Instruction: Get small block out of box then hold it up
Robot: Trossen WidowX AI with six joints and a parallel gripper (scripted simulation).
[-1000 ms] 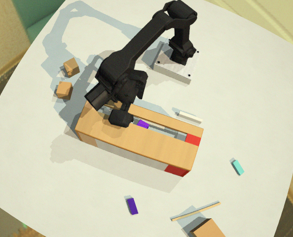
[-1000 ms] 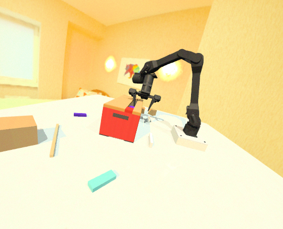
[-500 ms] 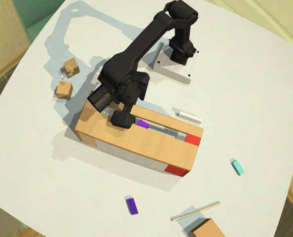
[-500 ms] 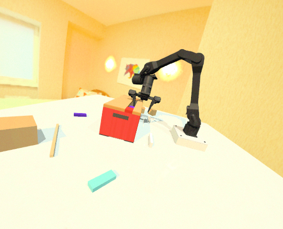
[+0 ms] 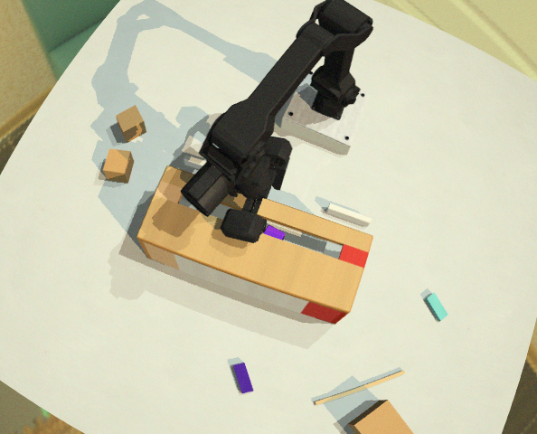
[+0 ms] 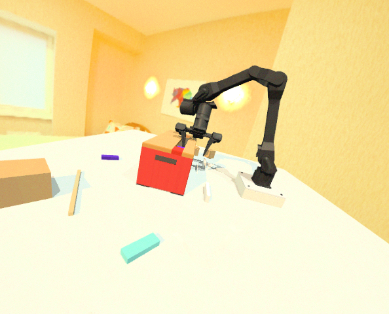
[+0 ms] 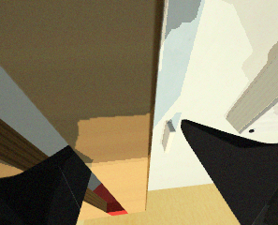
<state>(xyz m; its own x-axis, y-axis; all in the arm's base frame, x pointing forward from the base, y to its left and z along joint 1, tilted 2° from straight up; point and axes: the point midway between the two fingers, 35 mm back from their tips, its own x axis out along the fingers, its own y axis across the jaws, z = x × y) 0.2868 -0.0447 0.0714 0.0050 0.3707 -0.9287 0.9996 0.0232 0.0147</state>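
The purple block lies 5 cm ahead of my gripper tip and 2 cm to the left of it. Also, from my gripper tip: purple bar 30 cm ahead, 7 cm to the left, 8 cm below; then teal bar 4 cm ahead, 39 cm to the left, 8 cm below; then wooden stick 25 cm ahead, 29 cm to the left, 8 cm below.
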